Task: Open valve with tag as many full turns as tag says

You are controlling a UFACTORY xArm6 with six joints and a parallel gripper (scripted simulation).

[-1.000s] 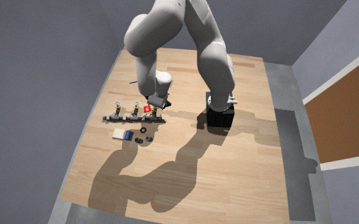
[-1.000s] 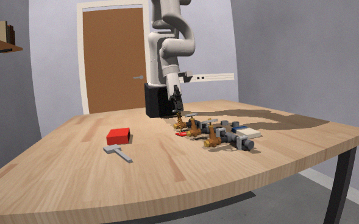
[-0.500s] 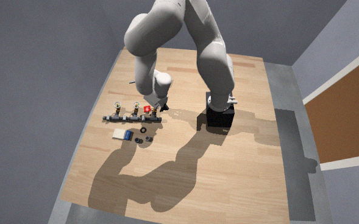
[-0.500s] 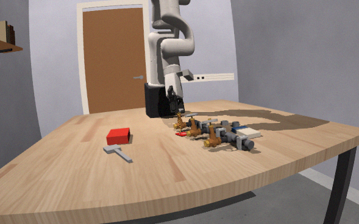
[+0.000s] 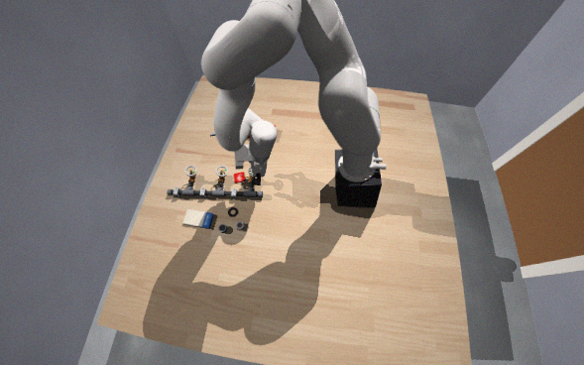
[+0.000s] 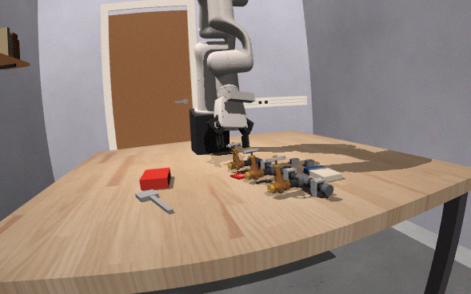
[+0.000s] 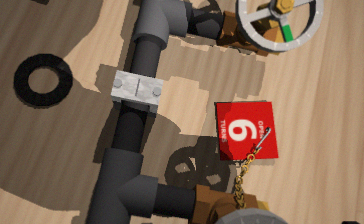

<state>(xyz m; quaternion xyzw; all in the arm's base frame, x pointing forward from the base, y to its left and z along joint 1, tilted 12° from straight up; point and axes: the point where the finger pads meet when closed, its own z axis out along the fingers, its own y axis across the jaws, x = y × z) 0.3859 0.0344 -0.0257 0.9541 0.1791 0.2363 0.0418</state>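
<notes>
My hand is 8 cm short of the red tag, 8 cm above it and 1 cm to the left of it. Also, from my hand: grey hammer-like tool (25 cm to the right, 21 cm ahead, 8 cm below); then grey box (21 cm to the left, 19 cm ahead, 7 cm below); then red box (25 cm to the right, 7 cm below, 5 cm ahead).
</notes>
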